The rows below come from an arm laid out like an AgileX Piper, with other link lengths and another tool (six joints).
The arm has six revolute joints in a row. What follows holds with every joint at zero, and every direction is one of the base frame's.
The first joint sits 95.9 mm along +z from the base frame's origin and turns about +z.
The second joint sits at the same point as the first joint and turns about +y.
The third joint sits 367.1 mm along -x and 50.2 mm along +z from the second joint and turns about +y.
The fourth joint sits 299.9 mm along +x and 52.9 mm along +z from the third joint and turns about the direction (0.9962, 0, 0.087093).
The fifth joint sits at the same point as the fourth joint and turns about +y.
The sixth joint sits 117.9 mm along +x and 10.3 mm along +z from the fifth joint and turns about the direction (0.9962, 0, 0.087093).
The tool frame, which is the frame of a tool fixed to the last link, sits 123.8 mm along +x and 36 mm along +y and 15.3 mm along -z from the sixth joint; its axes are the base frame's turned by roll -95.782, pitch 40.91 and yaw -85.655 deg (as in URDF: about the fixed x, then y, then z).
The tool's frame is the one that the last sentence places.
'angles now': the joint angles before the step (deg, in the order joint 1, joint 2, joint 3, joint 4, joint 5, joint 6). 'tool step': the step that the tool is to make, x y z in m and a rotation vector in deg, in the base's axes. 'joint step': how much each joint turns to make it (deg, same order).
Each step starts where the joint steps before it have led.
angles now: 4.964 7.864 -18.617 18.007 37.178 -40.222
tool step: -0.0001 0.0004 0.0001 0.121 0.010 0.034
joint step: -0.031 -0.010 0.006 0.170 0.013 -0.045
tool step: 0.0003 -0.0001 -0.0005 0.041 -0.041 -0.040
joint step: 0.046 -0.027 0.134 -0.042 -0.173 0.069
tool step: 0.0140 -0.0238 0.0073 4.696 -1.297 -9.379
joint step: -0.665 -0.327 0.562 -10.774 -4.017 15.652
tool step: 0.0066 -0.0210 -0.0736 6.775 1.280 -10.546
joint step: -5.056 -6.746 12.951 -5.543 -5.685 12.730
